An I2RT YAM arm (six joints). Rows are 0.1 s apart.
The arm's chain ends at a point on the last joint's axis. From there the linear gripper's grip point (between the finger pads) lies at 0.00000 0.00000 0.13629 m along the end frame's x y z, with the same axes.
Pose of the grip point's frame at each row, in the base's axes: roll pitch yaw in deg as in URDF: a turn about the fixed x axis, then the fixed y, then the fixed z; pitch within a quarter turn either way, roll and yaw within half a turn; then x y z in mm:
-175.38 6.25 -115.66 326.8 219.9 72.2
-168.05 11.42 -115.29 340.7 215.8 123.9
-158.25 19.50 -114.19 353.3 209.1 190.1
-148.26 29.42 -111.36 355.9 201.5 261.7
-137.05 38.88 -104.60 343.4 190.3 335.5
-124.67 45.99 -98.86 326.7 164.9 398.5
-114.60 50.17 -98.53 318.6 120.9 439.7
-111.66 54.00 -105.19 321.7 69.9 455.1
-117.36 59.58 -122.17 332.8 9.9 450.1
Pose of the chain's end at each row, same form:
-175.38 6.25 -115.66 310.5 211.3 207.2
-168.05 11.42 -115.29 303.9 204.0 254.6
-158.25 19.50 -114.19 289.9 191.2 309.4
-148.26 29.42 -111.36 268.4 174.6 362.7
-137.05 38.88 -104.60 237.8 153.1 413.2
-124.67 45.99 -98.86 207.4 127.1 452.4
-114.60 50.17 -98.53 189.6 96.2 476.0
-111.66 54.00 -105.19 188.8 63.8 484.7
-117.36 59.58 -122.17 201.6 28.6 481.8

